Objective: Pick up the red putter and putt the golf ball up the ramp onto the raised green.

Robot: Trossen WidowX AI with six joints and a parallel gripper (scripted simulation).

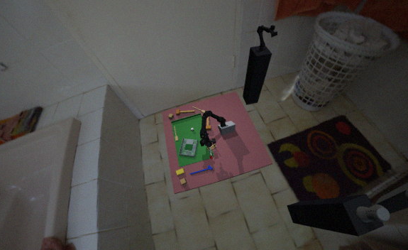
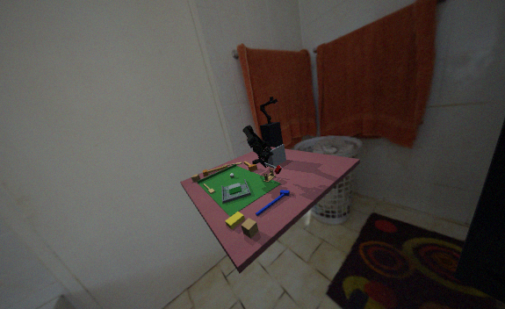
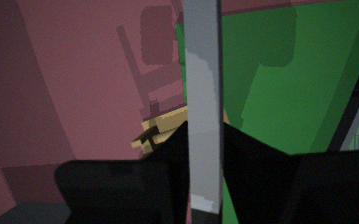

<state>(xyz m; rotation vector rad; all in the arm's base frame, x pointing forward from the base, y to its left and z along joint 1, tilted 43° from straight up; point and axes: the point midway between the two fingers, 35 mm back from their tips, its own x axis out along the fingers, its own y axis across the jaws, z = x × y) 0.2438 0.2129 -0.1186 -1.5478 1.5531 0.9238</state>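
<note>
Right now the red putter is 40 mm to the left of my gripper tip and 20 mm above it. Round my gripper tip: yellow block (440 mm ahead, 220 mm to the left, 120 mm below); white golf ball (360 mm to the right, 190 mm ahead, 110 mm below).
</note>
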